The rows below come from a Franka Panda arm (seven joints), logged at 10 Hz.
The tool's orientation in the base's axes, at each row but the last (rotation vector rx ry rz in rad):
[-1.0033, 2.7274, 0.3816]
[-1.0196, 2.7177, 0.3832]
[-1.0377, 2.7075, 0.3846]
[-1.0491, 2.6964, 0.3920]
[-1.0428, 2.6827, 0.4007]
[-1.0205, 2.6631, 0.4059]
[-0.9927, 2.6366, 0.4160]
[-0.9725, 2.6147, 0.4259]
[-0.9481, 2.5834, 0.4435]
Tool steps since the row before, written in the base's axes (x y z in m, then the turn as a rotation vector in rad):
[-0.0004, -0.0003, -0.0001, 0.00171, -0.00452, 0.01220]
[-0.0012, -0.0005, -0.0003, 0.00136, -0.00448, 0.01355]
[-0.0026, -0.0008, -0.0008, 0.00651, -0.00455, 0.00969]
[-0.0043, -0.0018, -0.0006, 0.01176, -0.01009, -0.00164]
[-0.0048, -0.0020, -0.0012, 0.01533, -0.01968, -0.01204]
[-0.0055, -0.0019, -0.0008, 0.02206, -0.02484, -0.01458]
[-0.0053, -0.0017, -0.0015, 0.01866, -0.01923, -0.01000]
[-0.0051, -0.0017, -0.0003, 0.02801, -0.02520, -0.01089]
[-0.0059, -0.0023, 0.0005, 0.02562, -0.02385, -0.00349]
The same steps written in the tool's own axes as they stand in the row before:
[0.0005, 0.0000, 0.0000, -0.00200, -0.00239, -0.01275]
[0.0013, 0.0004, 0.0000, -0.00215, -0.00191, -0.01404]
[0.0026, 0.0011, 0.0002, -0.00473, -0.00608, -0.00988]
[0.0044, 0.0016, -0.0005, -0.00167, -0.01549, -0.00046]
[0.0051, 0.0017, -0.0001, 0.00498, -0.02647, 0.00647]
[0.0054, 0.0023, -0.0007, 0.00413, -0.03515, 0.00798]
[0.0054, 0.0021, -0.0001, 0.00159, -0.02807, 0.00527]
[0.0048, 0.0021, -0.0013, -0.00134, -0.03880, 0.00557]
[0.0053, 0.0023, -0.0027, -0.00354, -0.03498, -0.00098]

